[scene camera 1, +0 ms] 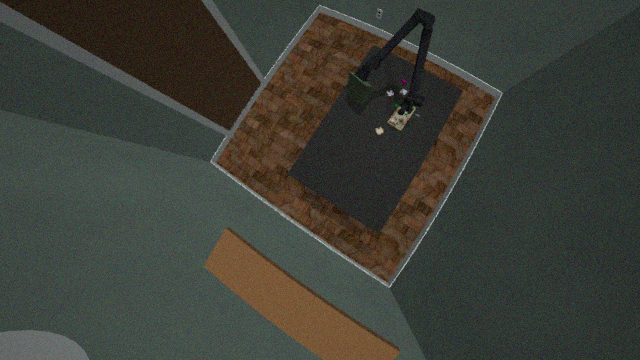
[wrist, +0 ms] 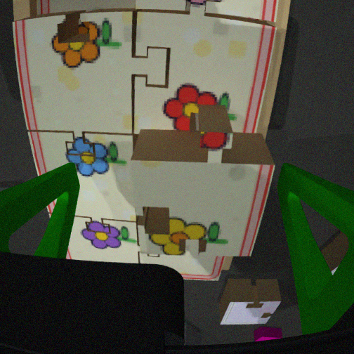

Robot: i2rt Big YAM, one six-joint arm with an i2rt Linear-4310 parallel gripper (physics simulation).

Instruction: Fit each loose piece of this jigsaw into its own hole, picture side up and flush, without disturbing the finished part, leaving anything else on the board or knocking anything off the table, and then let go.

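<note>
The jigsaw board (scene camera 1: 398, 126) (wrist: 278, 70) lies on the dark table top. In the wrist view its orange-flower piece (wrist: 42, 85), red-flower piece (wrist: 220, 65), blue-flower area (wrist: 87, 157) and purple-flower area (wrist: 101, 235) look level. A thick yellow-flower piece (wrist: 200, 190) stands proud of them, picture side up, its brown side showing and its tab over the red-flower piece. What lies under it is hidden. My gripper (scene camera 1: 405, 107) (wrist: 178, 174) is wide open and empty, its green fingers on either side of the raised piece, apart from it. A brown-grey recess (wrist: 85, 6) shows at the top left.
Off the board lie a white piece with brown sides (wrist: 250, 310), another piece (wrist: 336, 255) partly behind the right finger, and a magenta block (scene camera 1: 404, 80) (wrist: 268, 333). In the scene view, pale pieces (scene camera 1: 390, 93) and a cream piece (scene camera 1: 379, 131) lie on the table.
</note>
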